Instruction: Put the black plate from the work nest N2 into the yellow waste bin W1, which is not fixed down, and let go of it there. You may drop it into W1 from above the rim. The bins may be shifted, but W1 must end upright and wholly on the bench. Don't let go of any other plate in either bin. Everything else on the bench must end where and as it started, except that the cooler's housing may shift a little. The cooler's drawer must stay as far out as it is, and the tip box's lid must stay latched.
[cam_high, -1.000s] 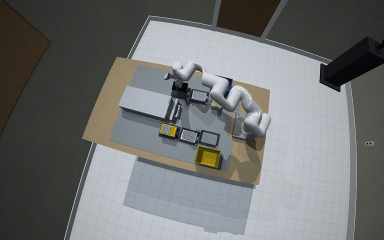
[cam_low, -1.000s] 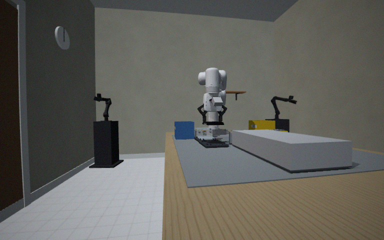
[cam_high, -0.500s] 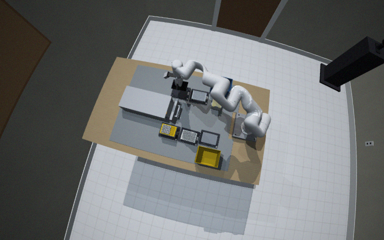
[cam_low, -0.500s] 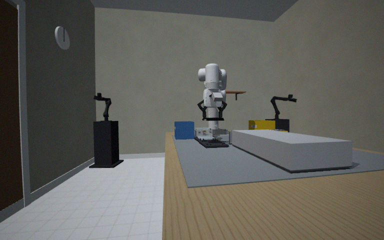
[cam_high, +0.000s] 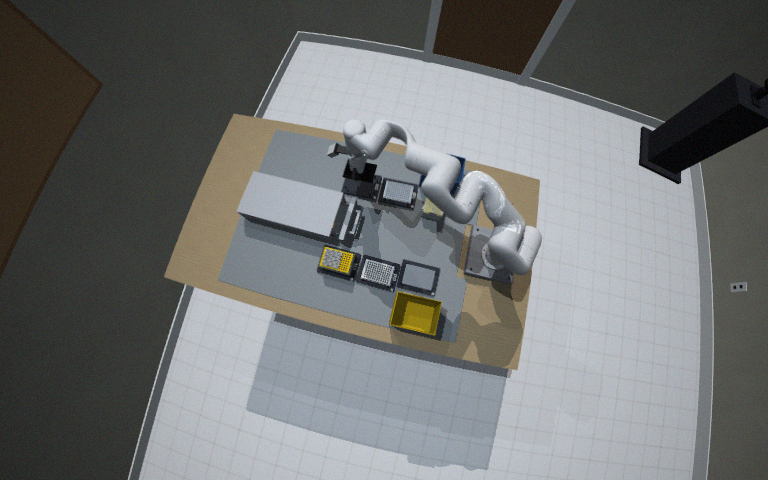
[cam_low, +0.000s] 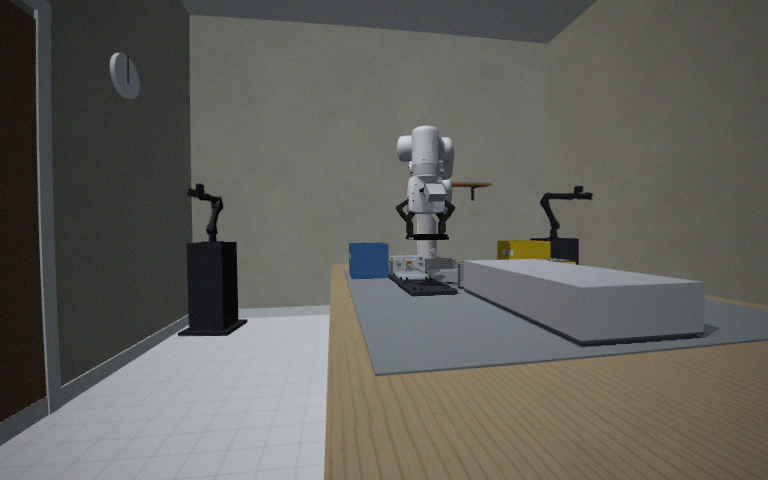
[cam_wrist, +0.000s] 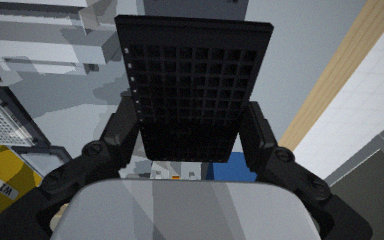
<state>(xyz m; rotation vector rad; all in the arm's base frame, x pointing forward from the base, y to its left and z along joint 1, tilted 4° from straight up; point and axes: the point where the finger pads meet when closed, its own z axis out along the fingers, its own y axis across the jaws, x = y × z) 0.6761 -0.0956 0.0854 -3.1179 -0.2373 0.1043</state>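
Right now the yellow waste bin W1 is 420 mm behind my hand, 450 mm to the left of it and 120 mm below it. Round my hand: drawer 90 mm ahead, 200 mm to the left, 130 mm below; black plate 10 mm below; nest 150 mm below.
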